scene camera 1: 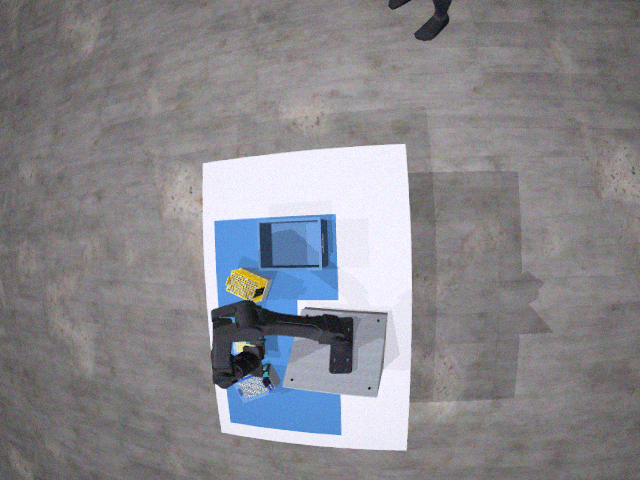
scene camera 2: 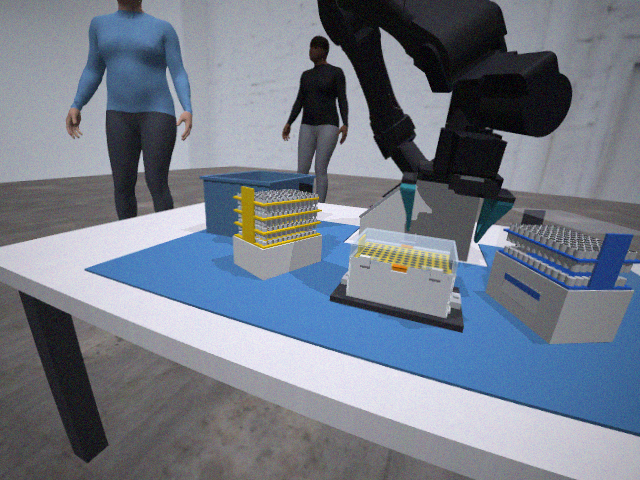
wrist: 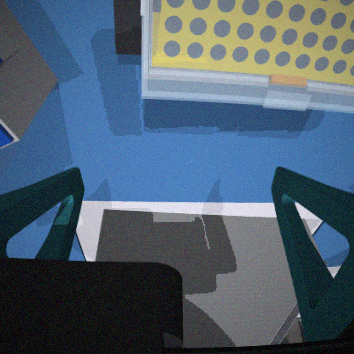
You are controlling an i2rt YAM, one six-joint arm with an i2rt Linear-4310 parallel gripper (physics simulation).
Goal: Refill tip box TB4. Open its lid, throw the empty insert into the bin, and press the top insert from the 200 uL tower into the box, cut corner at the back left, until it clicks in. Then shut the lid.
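Note:
The white tip box (scene camera 1: 241, 346) (scene camera 2: 395, 290) has a clear lid (scene camera 2: 400, 240) (wrist: 200, 90), which is shut over a yellow insert (scene camera 2: 399, 256) (wrist: 257, 46). An orange catch shows on its long side. My gripper (scene camera 1: 264, 357) (scene camera 2: 443, 236) (wrist: 177, 177) is open and empty, pointing down on the arm-base side of the box, apart from it. In the wrist view the box is beyond the fingertips. The tower of yellow inserts (scene camera 1: 245, 285) (scene camera 2: 283, 222) stands on a pale base, with several layers of tips. The blue bin (scene camera 1: 265, 245) (scene camera 2: 219, 206) is behind that tower.
A tower of blue inserts (scene camera 1: 253, 387) (scene camera 2: 563, 266) stands on the other side of the box. A black base plate (scene camera 2: 398, 313) (wrist: 127, 30) lies under the box. The grey arm mounting plate (scene camera 1: 310, 372) (wrist: 260, 250) is behind the gripper. Two people (scene camera 2: 136, 67) (scene camera 2: 321, 98) stand beyond the table.

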